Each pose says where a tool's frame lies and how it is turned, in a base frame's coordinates. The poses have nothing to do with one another.
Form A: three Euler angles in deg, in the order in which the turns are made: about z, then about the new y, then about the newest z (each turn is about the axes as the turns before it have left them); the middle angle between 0 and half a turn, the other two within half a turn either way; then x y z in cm.
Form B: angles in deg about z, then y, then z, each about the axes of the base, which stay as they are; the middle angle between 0 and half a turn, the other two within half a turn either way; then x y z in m. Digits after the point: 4 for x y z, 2 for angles.
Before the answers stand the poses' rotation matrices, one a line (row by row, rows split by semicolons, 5 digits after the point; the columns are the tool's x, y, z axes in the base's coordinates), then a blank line. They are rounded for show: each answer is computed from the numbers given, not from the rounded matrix.
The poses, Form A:
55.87, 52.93, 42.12, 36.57, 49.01, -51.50
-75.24, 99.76, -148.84, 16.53, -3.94, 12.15
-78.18, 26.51, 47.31, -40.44, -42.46, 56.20
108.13, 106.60, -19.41, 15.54, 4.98, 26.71
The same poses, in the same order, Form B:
-0.30431 -0.84082 0.44768; 0.74641 0.08152 0.66047; -0.59184 0.53514 0.60279
-0.46340 -0.84984 0.25108; -0.27210 -0.13319 -0.95301; 0.84334 -0.50994 -0.16952
0.84373 0.52892 0.09143; -0.44331 0.78269 -0.43689; -0.30264 0.32808 0.89486
0.39967 -0.86680 -0.29821; -0.15266 -0.38372 0.91074; -0.90386 -0.31848 -0.28569

42.12, 52.93, 55.87, 0.3657, 0.4901, -0.5150
-148.84, 99.76, -75.24, 0.1653, -0.0394, 0.1215
47.31, 26.51, -78.18, -0.4044, -0.4246, 0.5620
-19.41, 106.60, 108.13, 0.1554, 0.0498, 0.2671

